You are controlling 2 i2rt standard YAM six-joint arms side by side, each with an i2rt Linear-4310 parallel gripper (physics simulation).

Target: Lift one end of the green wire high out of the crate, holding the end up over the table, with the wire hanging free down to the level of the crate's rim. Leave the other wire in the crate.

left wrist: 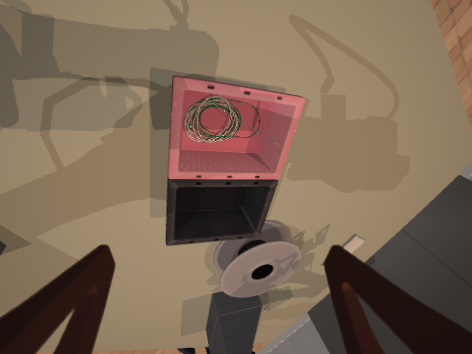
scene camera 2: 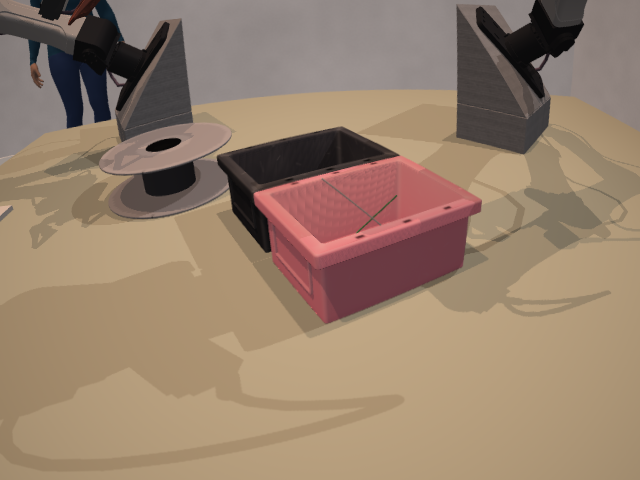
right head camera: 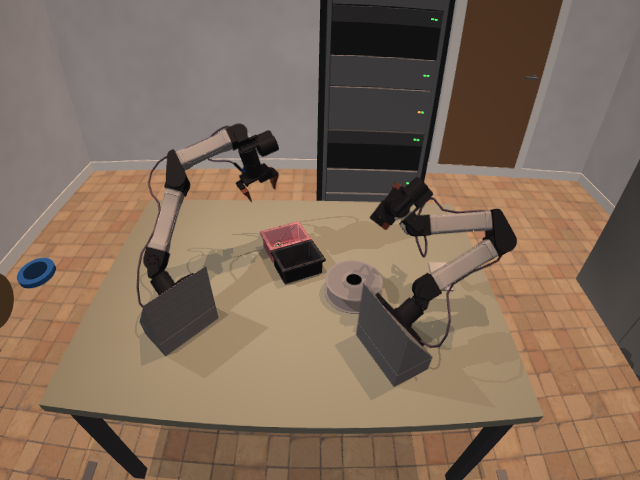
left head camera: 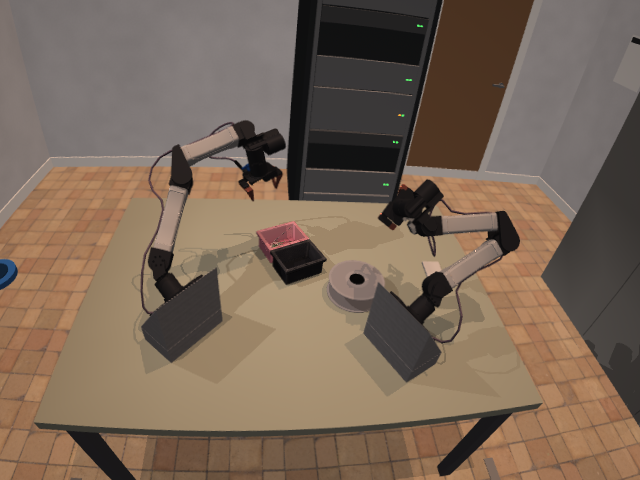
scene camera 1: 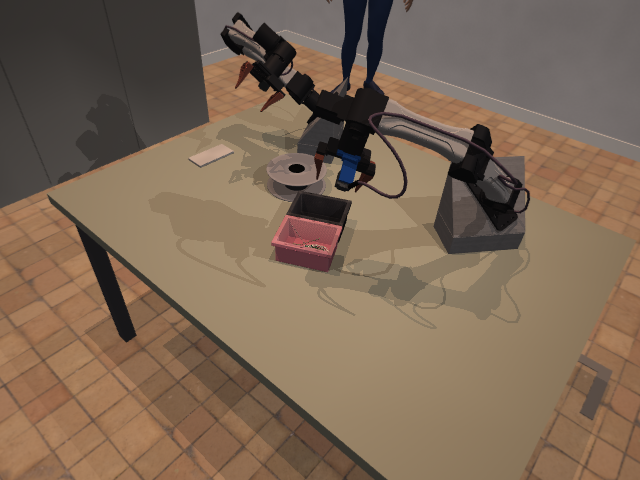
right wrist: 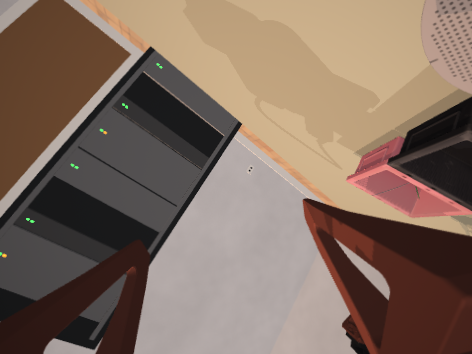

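Where they show: left gripper, fingertip midpoint: (left wrist: 224, 255) (right head camera: 262, 195) (left head camera: 264, 194); right gripper, fingertip midpoint: (scene camera 2: 39, 2) (left head camera: 391, 206) (scene camera 1: 248, 100) (right wrist: 222, 228); left arm's base, link origin: (scene camera 2: 510, 53) (scene camera 1: 489, 196); right arm's base, link origin: (scene camera 2: 143, 68) (right head camera: 399, 320).
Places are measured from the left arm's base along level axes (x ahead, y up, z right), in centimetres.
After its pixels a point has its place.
The pink crate (left head camera: 264, 248) {z 11.5, x 43.7, y -12.1 cm} (scene camera 1: 302, 259) {z 12.9, x 52.8, y -12.5 cm} (scene camera 2: 392, 268) {z 13.9, x 53.8, y -12.1 cm} (left wrist: 173, 130) {z 10.9, x 43.7, y -7.9 cm} holds two coiled wires. In the left wrist view the green wire (left wrist: 259, 121) {z 20.5, x 53.7, y -14.5 cm} lies coiled among the pale wire (left wrist: 270, 141) {z 23.1, x 53.1, y -11.8 cm}, with a loop towards the right of the crate floor. In scene camera 2 an end of the green wire (scene camera 2: 387, 204) {z 15.6, x 46.9, y -9.8 cm} leans up inside the crate below the rim, crossing the pale wire (scene camera 2: 341, 193) {z 18.5, x 52.1, y -6.5 cm}. My left gripper (left head camera: 264, 192) {z 10.5, x 45.3, y 11.2 cm} (scene camera 1: 337, 184) {z 10.5, x 45.3, y 11.2 cm} (left wrist: 224, 255) {z 10.5, x 45.3, y 11.2 cm} is open and empty, high above the crates, fingers pointing down. My right gripper (scene camera 1: 249, 98) {z 54.4, x 49.0, y 15.2 cm} (right wrist: 222, 228) {z 54.4, x 49.0, y 15.2 cm} is open and empty, high up and away from the crate.
A black crate (scene camera 1: 345, 214) {z 19.5, x 35.1, y -7.8 cm} (scene camera 2: 248, 209) {z 30.2, x 46.6, y -11.9 cm} (left wrist: 171, 215) {z 20.3, x 34.7, y -7.9 cm} stands against the pink one. A grey reel (left head camera: 343, 297) {z 45.5, x 31.4, y -14.9 cm} (scene camera 1: 281, 178) {z 45.6, x 42.9, y -8.7 cm} (scene camera 2: 116, 167) {z 51.1, x 43.8, y -8.7 cm} stands beside the black crate. A pale flat block (scene camera 1: 210, 155) {z 78.0, x 55.6, y -14.5 cm} lies farther off. A dark server rack (left head camera: 361, 116) stands behind the table.
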